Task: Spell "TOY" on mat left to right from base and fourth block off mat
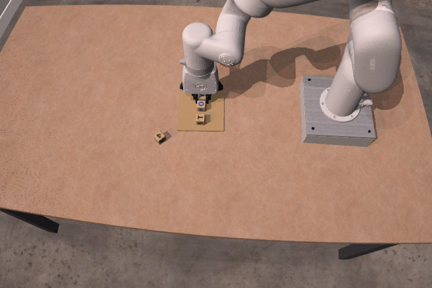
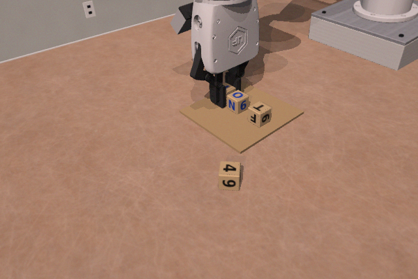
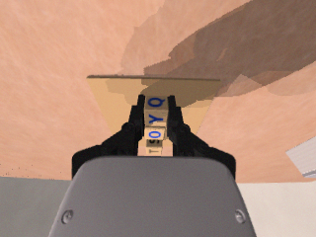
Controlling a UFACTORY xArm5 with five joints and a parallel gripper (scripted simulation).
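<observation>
The O block lies 30 mm to the left of my hand and 10 mm below it. From my hand the other things lie so: tan mat 40 mm to the left, 20 mm below; T block 10 mm ahead, 80 mm to the left, 10 mm below.
</observation>
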